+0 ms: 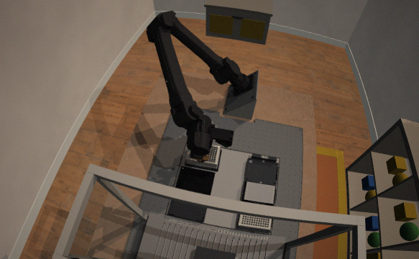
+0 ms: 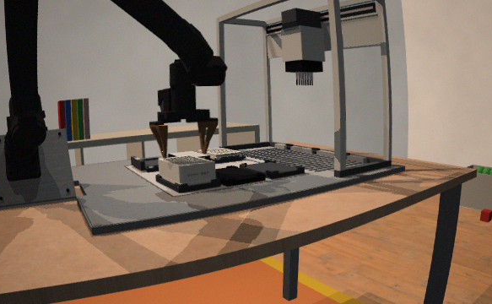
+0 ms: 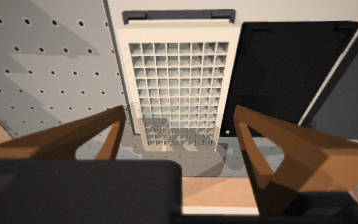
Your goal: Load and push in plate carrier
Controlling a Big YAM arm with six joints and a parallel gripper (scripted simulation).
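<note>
The nest S1 lies 7 cm below my hand. Also, from my hand: nest S3: 22 cm ahead, 1 cm to the right, 7 cm below; dark carrier PC7: 12 cm ahead, 25 cm to the left, 6 cm below; nest S2: 11 cm ahead, 1 cm to the right, 7 cm below.
</note>
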